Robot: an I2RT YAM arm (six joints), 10 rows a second.
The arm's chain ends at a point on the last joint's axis. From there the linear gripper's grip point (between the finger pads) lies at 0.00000 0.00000 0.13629 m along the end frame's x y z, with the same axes.
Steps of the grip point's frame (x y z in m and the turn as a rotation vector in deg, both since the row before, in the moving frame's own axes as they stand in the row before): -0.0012, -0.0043, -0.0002, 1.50, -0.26, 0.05; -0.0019, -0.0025, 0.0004, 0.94, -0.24, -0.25; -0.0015, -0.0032, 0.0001, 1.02, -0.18, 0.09; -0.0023, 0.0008, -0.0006, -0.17, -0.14, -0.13; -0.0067, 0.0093, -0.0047, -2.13, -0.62, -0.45; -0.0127, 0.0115, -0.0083, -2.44, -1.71, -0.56; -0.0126, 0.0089, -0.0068, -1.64, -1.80, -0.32; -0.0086, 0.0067, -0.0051, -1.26, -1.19, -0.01; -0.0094, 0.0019, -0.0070, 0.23, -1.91, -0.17; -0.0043, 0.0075, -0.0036, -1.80, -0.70, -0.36; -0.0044, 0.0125, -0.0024, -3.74, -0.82, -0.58; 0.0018, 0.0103, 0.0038, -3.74, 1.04, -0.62
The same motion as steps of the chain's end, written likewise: -0.0006, -0.0007, -0.0002, 1.50, -0.26, 0.05; -0.0013, -0.0003, 0.0004, 0.94, -0.24, -0.25; -0.0011, -0.0008, 0.0001, 1.02, -0.18, 0.09; -0.0020, 0.0004, -0.0006, -0.17, -0.14, -0.13; -0.0052, 0.0042, -0.0046, -2.13, -0.62, -0.45; -0.0087, 0.0057, -0.0081, -2.44, -1.71, -0.56; -0.0083, 0.0050, -0.0067, -1.64, -1.80, -0.32; -0.0058, 0.0037, -0.0050, -1.26, -1.19, -0.01; -0.0049, 0.0024, -0.0069, 0.23, -1.91, -0.17; -0.0026, 0.0032, -0.0035, -1.80, -0.70, -0.36; -0.0025, 0.0036, -0.0021, -3.74, -0.82, -0.58; -0.0007, 0.0014, 0.0041, -3.74, 1.04, -0.62
